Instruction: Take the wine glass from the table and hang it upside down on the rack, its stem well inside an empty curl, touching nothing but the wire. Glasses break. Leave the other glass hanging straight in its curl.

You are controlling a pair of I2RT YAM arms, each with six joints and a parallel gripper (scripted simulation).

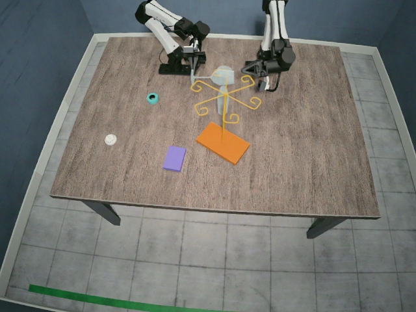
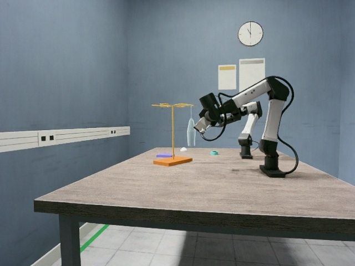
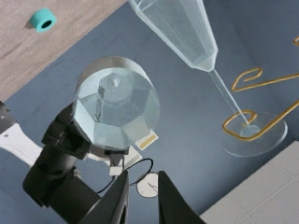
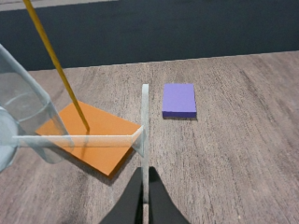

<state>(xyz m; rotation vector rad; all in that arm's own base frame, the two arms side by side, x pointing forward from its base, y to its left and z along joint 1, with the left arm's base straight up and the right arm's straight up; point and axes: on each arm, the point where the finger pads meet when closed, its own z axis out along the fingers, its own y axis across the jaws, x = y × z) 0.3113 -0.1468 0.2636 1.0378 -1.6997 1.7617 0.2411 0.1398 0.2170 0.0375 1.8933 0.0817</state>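
Right now the narrow glass is 90 mm to the right of my left hand, 80 mm ahead of it and 20 mm below it. Also, from my left hand: white round piece (640 mm to the right, 260 mm below, 150 mm ahead); then yellow wire rack (200 mm ahead, 90 mm to the right, 90 mm below).
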